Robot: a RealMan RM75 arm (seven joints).
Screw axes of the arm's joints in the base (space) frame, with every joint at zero. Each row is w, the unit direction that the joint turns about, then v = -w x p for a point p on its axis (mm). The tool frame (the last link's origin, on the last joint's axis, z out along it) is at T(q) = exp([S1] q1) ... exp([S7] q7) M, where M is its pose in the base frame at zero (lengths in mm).
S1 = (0, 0, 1, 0, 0, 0)
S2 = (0, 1, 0, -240.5, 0, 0)
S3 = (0, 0, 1, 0, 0, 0)
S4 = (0, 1, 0, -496.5, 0, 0)
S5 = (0, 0, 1, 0, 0, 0)
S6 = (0, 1, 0, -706.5, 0, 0)
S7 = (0, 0, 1, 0, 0, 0)
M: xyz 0 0 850.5 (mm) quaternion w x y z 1 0 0 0
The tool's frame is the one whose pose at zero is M.
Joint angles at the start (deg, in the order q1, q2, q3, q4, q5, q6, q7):
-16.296 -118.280 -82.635 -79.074 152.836 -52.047 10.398
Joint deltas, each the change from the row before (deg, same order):
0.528 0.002 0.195 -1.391 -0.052 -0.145 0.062
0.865 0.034 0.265 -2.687 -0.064 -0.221 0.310
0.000 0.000 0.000 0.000 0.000 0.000 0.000
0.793 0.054 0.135 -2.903 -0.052 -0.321 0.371
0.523 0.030 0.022 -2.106 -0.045 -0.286 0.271
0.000 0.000 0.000 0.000 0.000 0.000 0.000
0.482 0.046 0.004 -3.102 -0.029 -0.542 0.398
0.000 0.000 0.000 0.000 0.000 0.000 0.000
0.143 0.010 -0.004 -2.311 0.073 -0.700 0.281
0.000 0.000 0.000 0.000 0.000 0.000 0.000
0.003 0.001 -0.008 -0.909 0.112 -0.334 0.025
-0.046 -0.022 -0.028 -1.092 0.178 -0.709 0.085
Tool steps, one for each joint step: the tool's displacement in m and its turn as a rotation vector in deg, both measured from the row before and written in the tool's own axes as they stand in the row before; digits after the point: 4 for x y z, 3 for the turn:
0.0022 0.0019 -0.0034 -0.198 0.750 0.293
0.0055 0.0034 -0.0068 -0.291 1.635 0.821
0.0000 0.0000 0.0000 0.000 0.000 0.000
0.0069 0.0032 -0.0077 -0.238 1.823 0.937
0.0054 0.0022 -0.0057 -0.151 1.333 0.661
0.0000 0.0000 0.0000 0.000 0.000 0.000
0.0095 0.0037 -0.0086 -0.249 2.027 1.199
0.0000 0.0000 0.0000 0.000 0.000 0.000
0.0077 0.0033 -0.0063 -0.224 1.349 1.081
0.0000 0.0000 0.0000 0.000 0.000 0.000
0.0032 0.0012 -0.0024 -0.042 0.496 0.422
0.0034 0.0017 -0.0029 -0.093 0.332 0.596

